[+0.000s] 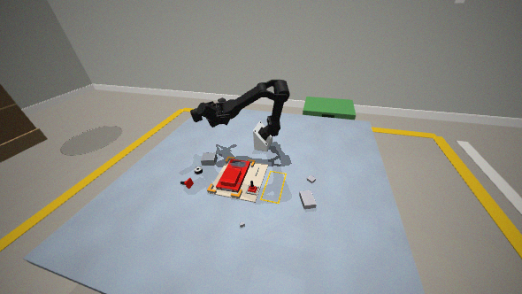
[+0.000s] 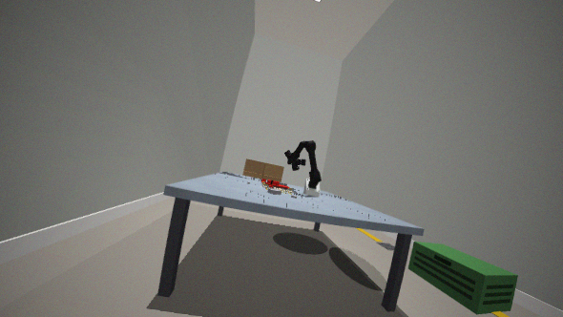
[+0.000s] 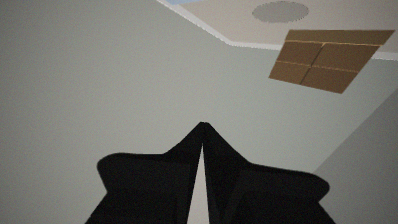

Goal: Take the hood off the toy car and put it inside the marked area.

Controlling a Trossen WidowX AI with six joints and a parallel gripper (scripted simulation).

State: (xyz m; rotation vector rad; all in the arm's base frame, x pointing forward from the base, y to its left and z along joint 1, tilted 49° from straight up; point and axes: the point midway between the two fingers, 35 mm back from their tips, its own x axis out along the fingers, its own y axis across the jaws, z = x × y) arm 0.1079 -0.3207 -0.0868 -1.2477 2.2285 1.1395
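The hood is 240 mm ahead of my gripper tip, 260 mm to the left of it and 230 mm below it. Also, from my gripper tip: wheel (230 mm ahead, 60 mm to the left, 260 mm below).
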